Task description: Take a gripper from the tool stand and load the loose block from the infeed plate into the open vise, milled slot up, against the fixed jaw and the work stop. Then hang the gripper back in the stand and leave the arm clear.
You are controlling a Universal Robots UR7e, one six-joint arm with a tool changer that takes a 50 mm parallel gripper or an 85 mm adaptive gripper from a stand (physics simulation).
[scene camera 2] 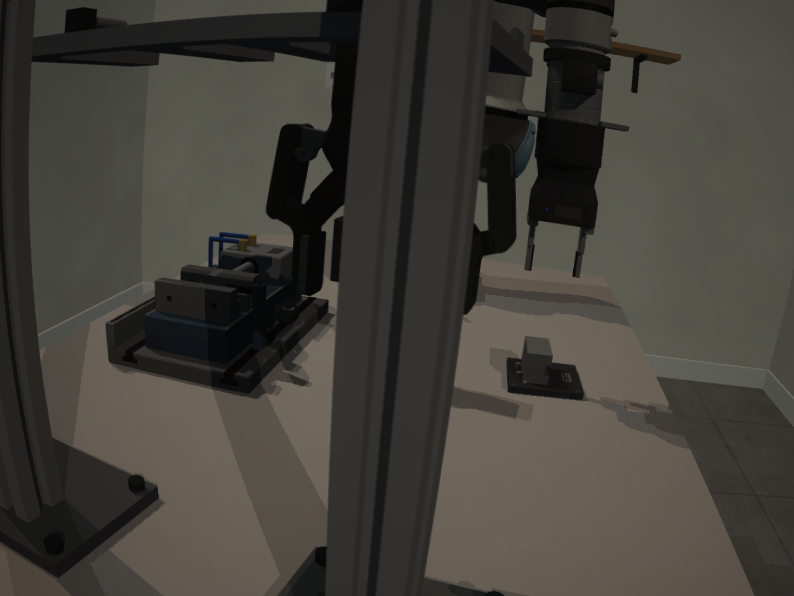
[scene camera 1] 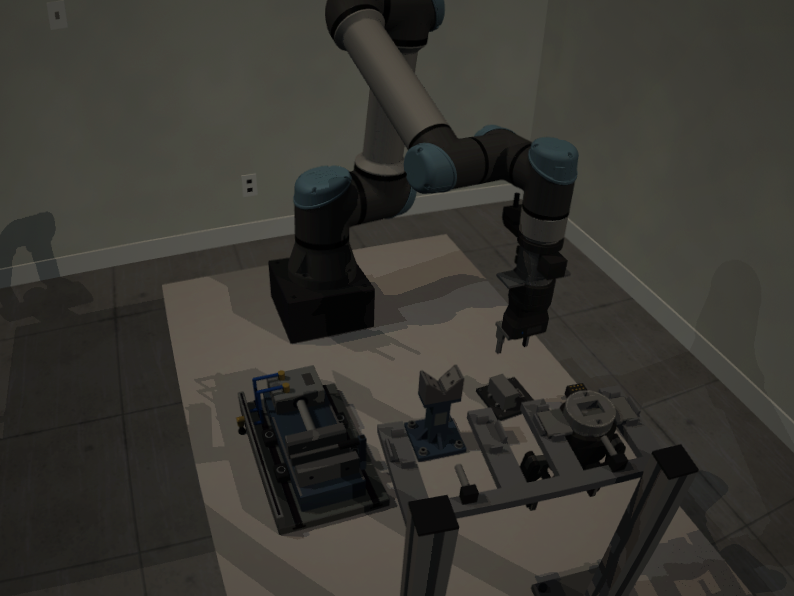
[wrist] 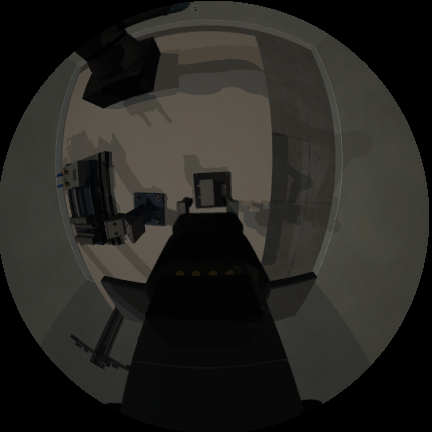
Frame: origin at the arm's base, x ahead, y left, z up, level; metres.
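Where they show: end effector, tool point: point(scene camera 2: 573, 106); arm's base, origin of the base link: point(scene camera 1: 322, 272) point(wrist: 117, 60).
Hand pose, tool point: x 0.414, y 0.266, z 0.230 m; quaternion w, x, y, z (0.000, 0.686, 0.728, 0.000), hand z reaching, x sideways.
Note:
Each offset is from my tool point to the top centre of the thing. "spot": to the spot under its first point.
My parallel gripper point(scene camera 1: 513, 346) point(scene camera 2: 552, 272) point(wrist: 208, 204) is mounted on the arm, open and empty. It points down, well above the infeed plate @(dx -0.024, dy +0.010, dz -0.321 m) point(scene camera 1: 508, 413) point(scene camera 2: 567, 388) point(wrist: 226, 180). The loose grey block @(dx -0.023, dy -0.004, dz -0.284 m) point(scene camera 1: 504, 389) point(scene camera 2: 536, 359) point(wrist: 206, 192) sits on this dark plate; its milled slot cannot be made out. The vise @(dx +0.009, dy -0.394, dz -0.229 m) point(scene camera 1: 327, 468) point(scene camera 2: 195, 298) point(wrist: 82, 200) stands at the left with a gap between its jaws. A dark work stop @(spot: dx +0.081, dy -0.317, dz -0.254 m) point(scene camera 1: 362, 449) point(scene camera 2: 258, 307) is at its right side. The tool stand point(scene camera 1: 557, 490) point(scene camera 2: 384, 320) point(wrist: 107, 335) is in front.
The adaptive gripper hangs in the stand's right bay under its round coupler @(spot: dx +0.339, dy -0.109, dz +0.019 m) point(scene camera 1: 588, 413). Its dark linkage finger point(scene camera 2: 500, 192) also shows in scene camera 2. A V-shaped rest on a blue pedestal point(scene camera 1: 439, 410) stands between vise and infeed plate. The robot base point(scene camera 1: 320, 307) is behind.

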